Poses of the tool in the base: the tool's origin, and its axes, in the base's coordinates. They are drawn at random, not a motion.
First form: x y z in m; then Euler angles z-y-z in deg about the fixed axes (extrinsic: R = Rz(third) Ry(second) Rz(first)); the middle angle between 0 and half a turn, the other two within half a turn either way.
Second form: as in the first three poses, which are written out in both.
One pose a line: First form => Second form
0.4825 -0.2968 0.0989 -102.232 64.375 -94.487 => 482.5 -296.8 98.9 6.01 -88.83 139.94
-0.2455 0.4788 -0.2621 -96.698 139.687 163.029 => -245.5 478.8 -262.1 -110.23 -92.04 28.84
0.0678 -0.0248 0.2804 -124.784 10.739 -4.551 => 67.8 -24.8 280.4 -11.62 6.68 -128.88
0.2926 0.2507 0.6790 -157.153 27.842 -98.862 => 292.6 250.7 679.0 15.58 -27.94 101.68
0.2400 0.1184 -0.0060 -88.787 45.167 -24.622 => 240.0 118.4 -6.0 -28.18 44.95 -106.62
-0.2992 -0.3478 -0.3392 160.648 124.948 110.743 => -299.2 -347.8 -339.2 -56.04 -120.45 -48.36
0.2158 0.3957 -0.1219 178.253 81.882 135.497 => 215.8 395.7 -121.9 -30.55 -78.04 -37.94
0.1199 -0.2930 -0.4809 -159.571 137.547 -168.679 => 119.9 -293.0 -480.9 -10.99 -138.02 14.71
